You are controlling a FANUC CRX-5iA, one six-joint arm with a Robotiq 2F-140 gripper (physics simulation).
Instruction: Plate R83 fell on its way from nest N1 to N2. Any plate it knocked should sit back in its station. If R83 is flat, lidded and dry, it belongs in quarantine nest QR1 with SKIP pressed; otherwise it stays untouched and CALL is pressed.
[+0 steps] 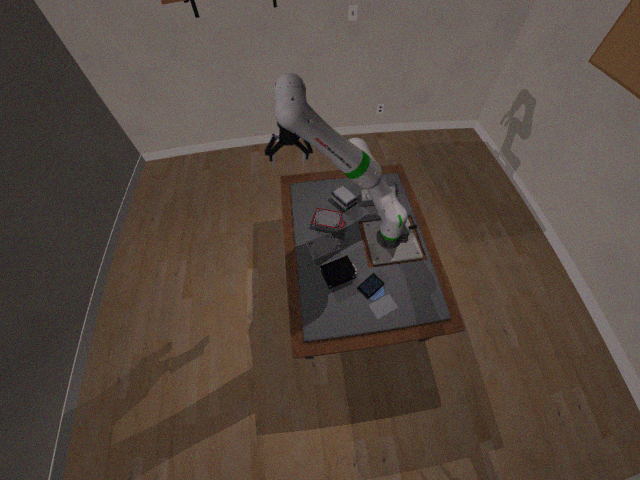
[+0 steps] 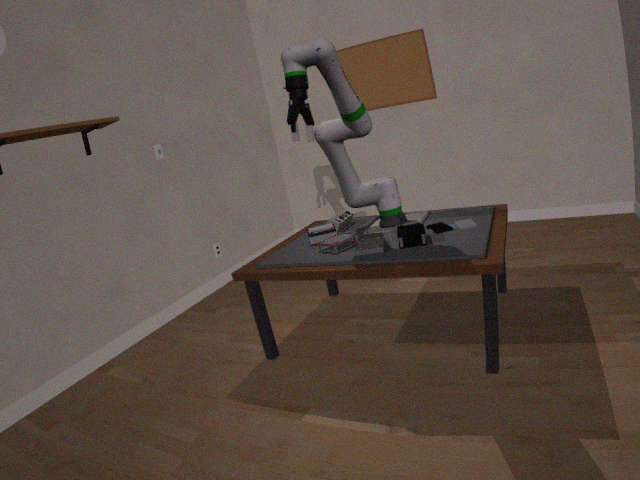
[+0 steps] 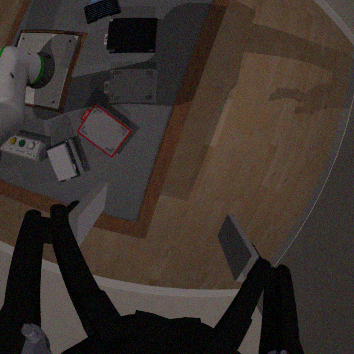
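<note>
My gripper is open and empty, high above and beyond the table's edge. A dark plate lies partly over a blue piece, beside a pale square. A black block-like thing stands beside a grey nest. A red-outlined nest stands skewed past it. A button box has yellow, green and white buttons. Labels, lid and wetness are unreadable.
A pale-topped, two-layered block stands near the button box. My arm's base stands on a pale wood-edged board. The table has a brown wooden rim. A wall shelf is at the left.
</note>
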